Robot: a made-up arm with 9 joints. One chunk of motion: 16 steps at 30 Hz.
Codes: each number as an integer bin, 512 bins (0 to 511) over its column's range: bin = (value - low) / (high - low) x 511, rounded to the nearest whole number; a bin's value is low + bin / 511 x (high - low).
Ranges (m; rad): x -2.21..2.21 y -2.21..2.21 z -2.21..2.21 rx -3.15..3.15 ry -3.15..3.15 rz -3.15..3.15
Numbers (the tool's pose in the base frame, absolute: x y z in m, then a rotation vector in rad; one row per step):
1: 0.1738 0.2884 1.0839 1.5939 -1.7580 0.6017
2: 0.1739 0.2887 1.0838 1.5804 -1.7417 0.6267
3: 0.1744 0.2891 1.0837 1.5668 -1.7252 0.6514
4: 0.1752 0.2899 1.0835 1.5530 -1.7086 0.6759
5: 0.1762 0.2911 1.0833 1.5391 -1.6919 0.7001
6: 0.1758 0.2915 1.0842 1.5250 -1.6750 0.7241
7: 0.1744 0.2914 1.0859 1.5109 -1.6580 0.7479
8: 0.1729 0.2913 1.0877 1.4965 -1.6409 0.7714
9: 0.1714 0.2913 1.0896 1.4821 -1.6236 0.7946
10: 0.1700 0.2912 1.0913 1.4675 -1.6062 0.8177
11: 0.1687 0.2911 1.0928 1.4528 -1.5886 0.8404
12: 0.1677 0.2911 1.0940 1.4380 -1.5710 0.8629
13: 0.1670 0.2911 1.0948 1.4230 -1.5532 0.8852
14: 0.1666 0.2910 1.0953 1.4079 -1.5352 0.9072
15: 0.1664 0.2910 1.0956 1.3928 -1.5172 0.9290
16: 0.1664 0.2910 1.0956 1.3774 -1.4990 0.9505
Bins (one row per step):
1: 276 289 381 385 113 304
2: 276 289 381 384 114 306
3: 276 289 381 383 116 308
4: 276 289 381 381 117 310
5: 276 289 381 380 118 312
6: 276 289 381 379 120 314
7: 276 289 381 378 121 316
8: 275 289 381 377 122 318
9: 275 289 381 376 124 320
10: 275 289 382 375 125 322
11: 275 289 382 373 127 324
12: 275 289 382 372 128 325
13: 275 289 382 371 130 327
14: 275 289 382 370 131 329
15: 275 289 382 368 132 331
16: 275 289 382 367 134 333

